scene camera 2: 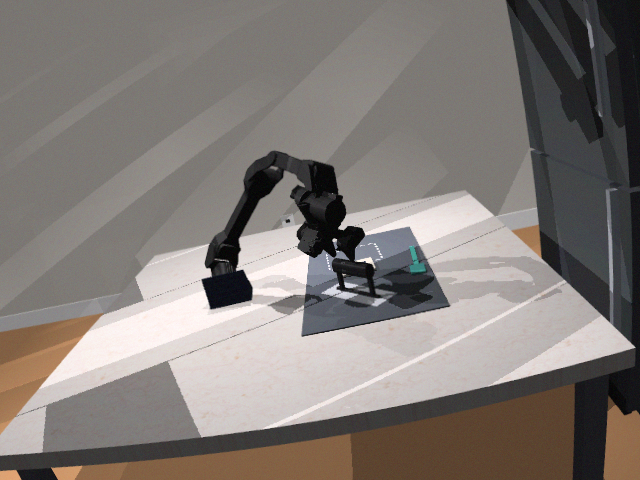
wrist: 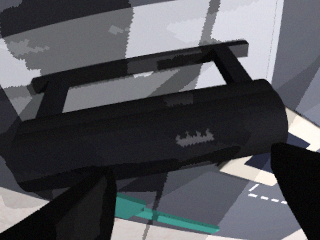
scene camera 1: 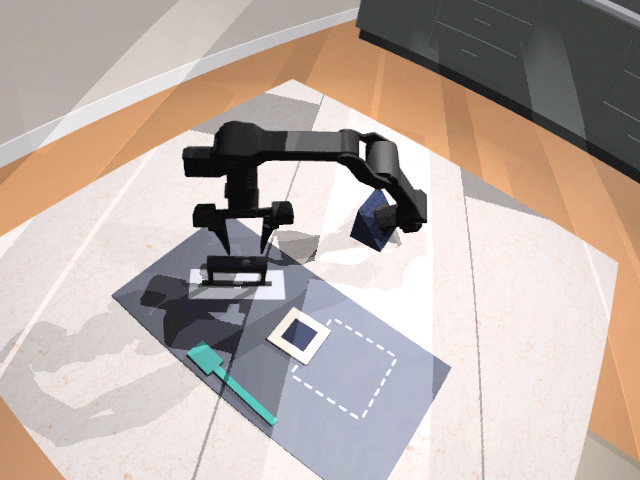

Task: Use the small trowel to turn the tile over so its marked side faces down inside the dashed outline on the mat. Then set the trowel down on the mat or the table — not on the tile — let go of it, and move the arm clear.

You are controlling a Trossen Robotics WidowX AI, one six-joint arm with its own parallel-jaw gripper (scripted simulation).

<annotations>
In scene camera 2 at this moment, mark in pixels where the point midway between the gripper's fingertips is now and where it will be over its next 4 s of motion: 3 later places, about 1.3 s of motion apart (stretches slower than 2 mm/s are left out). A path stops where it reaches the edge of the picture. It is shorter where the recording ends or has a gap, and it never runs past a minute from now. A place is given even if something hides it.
The gripper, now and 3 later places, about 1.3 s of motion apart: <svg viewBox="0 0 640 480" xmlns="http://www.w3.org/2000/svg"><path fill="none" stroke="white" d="M344 258L341 260L352 269L351 253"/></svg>
</annotations>
